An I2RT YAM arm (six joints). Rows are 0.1 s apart.
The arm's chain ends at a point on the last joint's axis. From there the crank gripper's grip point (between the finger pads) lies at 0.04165 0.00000 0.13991 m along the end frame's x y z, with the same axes.
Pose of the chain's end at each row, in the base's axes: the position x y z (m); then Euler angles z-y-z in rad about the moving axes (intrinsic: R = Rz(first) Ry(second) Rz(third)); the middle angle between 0 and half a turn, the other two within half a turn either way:
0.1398 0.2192 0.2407 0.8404 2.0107 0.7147
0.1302 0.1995 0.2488 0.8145 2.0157 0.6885
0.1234 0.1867 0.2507 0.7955 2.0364 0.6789
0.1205 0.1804 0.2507 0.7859 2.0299 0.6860
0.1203 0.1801 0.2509 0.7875 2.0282 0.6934
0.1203 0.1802 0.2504 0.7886 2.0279 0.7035
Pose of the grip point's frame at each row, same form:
0.1950 0.3217 0.1527 0.8404 2.0107 0.7147
0.1881 0.2995 0.1596 0.8145 2.0157 0.6885
0.1820 0.2839 0.1589 0.7955 2.0364 0.6789
0.1804 0.2777 0.1598 0.7859 2.0299 0.6860
0.1800 0.2778 0.1604 0.7875 2.0282 0.6934
0.1798 0.2783 0.1601 0.7886 2.0279 0.7035

